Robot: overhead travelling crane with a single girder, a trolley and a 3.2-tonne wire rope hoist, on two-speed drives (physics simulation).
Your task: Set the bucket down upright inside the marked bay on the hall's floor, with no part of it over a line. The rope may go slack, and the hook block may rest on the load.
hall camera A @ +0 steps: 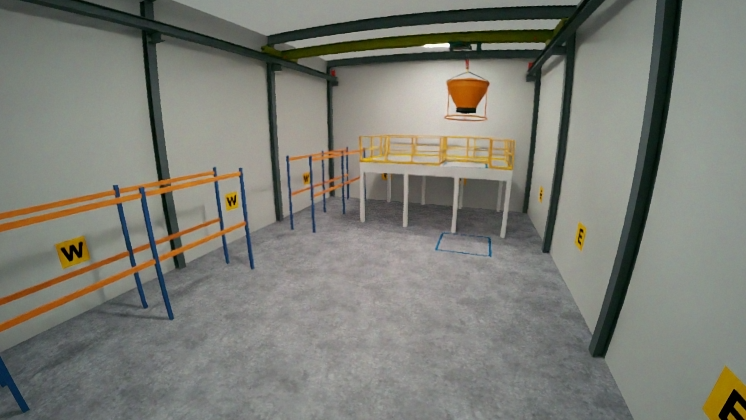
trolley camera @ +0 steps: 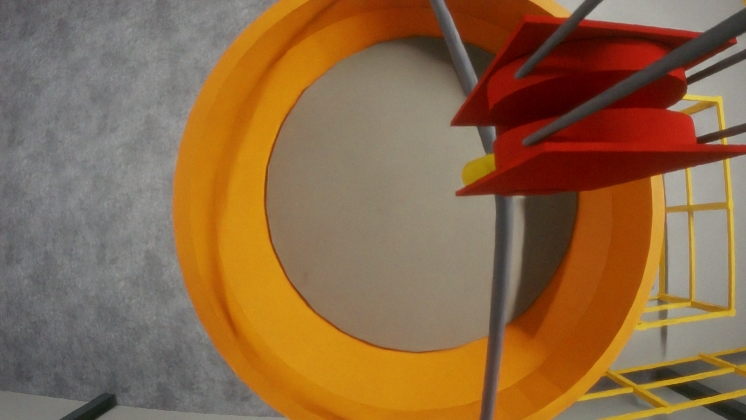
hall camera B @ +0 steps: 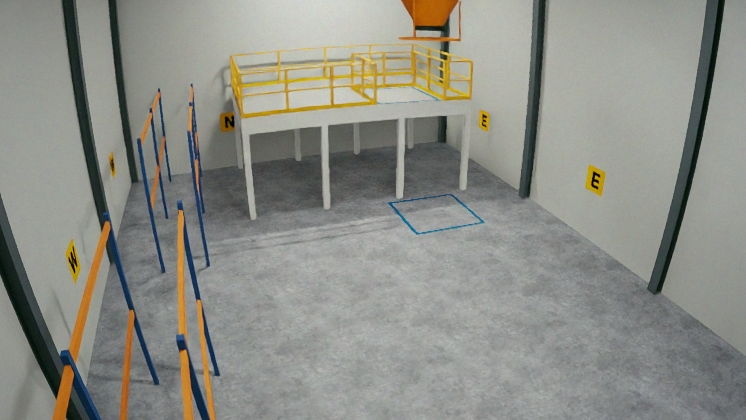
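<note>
The orange bucket (hall camera A: 467,92) (hall camera B: 430,11) (trolley camera: 229,208) hangs upright in the air, its bottom ring above the height of the platform's railings. In the hall camera B view its top is cut off. My gripper, the hook with its red block (hall camera A: 467,66) (trolley camera: 589,161), carries the bucket by its bail; the block hides the hook in the trolley camera view. The marked bay (hall camera A: 463,253) (hall camera B: 450,228) is a blue outline on the floor in front of the platform, well below the bucket. It does not show in the trolley camera view.
The white platform (hall camera A: 433,169) (hall camera B: 354,115) has yellow railings (hall camera B: 287,89) (trolley camera: 730,208) and another blue outline on its deck. Railings show to the bucket's right in the trolley camera view, floor to its left. Blue and orange racks (hall camera A: 156,255) (hall camera B: 190,250) stand along the west wall.
</note>
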